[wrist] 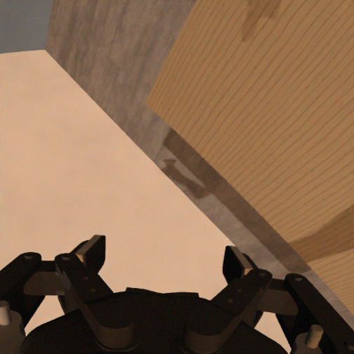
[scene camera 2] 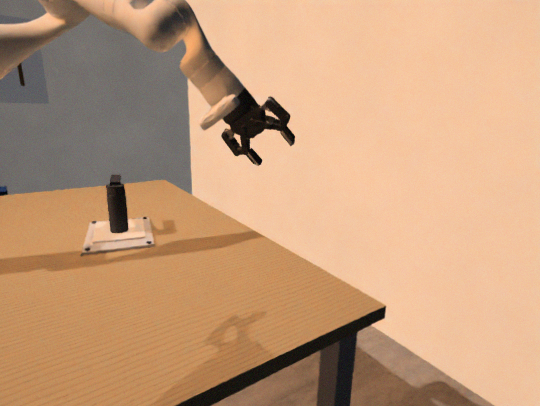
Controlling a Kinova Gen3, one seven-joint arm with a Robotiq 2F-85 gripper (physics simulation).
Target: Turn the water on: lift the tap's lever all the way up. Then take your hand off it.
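Frame: origin at the arm's base, x ahead, y left, z up, level; centimetres.
Where they show: gripper, between the fingertips: (scene camera 2: 276, 153).
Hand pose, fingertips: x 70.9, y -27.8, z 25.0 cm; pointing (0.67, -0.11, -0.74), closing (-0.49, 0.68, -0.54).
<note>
Each offset is from my fingertips to the centre of the thing. "pt": to the spot under its first point. Level surfaces: height alone.
The tap {pt dx -30.7, dy +34.5, dz -18.5 cm} (scene camera 2: 118, 207) stands upright in the scene view at the left, as a dark column on a pale square base plate {dx -30.9, dy +36.8, dz -26.8 cm} (scene camera 2: 120, 245). A small dark block {dx -30.6, dy +41.0, dz -13.4 cm} (scene camera 2: 115, 179) sits at its top. The lever cannot be told apart clearly from this side, and its angle cannot be read. My gripper (scene camera 2: 274, 152) (wrist: 164, 253) is open and empty. It hangs in the air to the right of the tap in the scene view and higher, well apart from it, with its fingers pointing down to the right. The tap does not show in the wrist view.
The wooden table {dz -27.4 cm} (scene camera 2: 75, 320) (wrist: 275, 100) carries the base plate, and its right edge runs near the pale wall (scene camera 2: 400, 150) (wrist: 75, 150). Floor shows between the table edge and the wall in the wrist view. Shadows fall across the table top.
</note>
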